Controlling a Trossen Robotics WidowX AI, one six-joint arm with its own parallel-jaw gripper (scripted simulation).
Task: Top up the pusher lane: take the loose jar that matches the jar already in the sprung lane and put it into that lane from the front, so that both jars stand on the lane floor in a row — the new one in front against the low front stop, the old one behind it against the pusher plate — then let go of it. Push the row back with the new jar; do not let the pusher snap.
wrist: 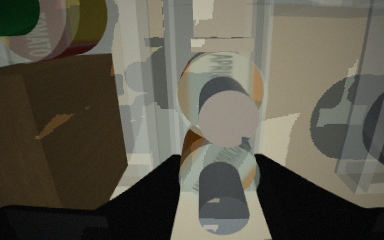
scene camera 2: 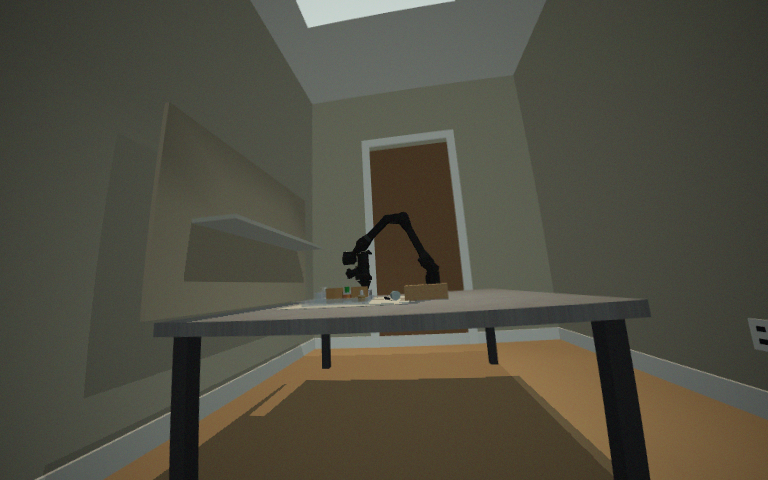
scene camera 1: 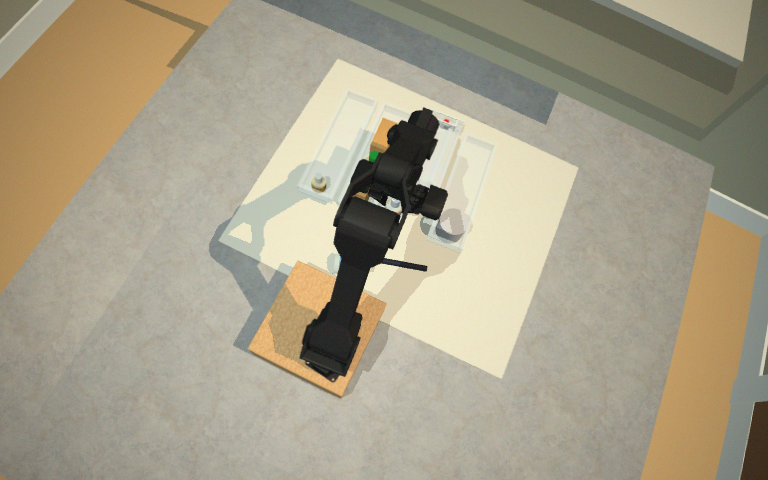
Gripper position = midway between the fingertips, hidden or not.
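Note:
Wrist view: my gripper [wrist: 217,162], jar [wrist: 220,180], brown box [wrist: 70,153]. Scene camera 1: my gripper [scene camera 1: 393,207], wide grey cylinder [scene camera 1: 453,223].

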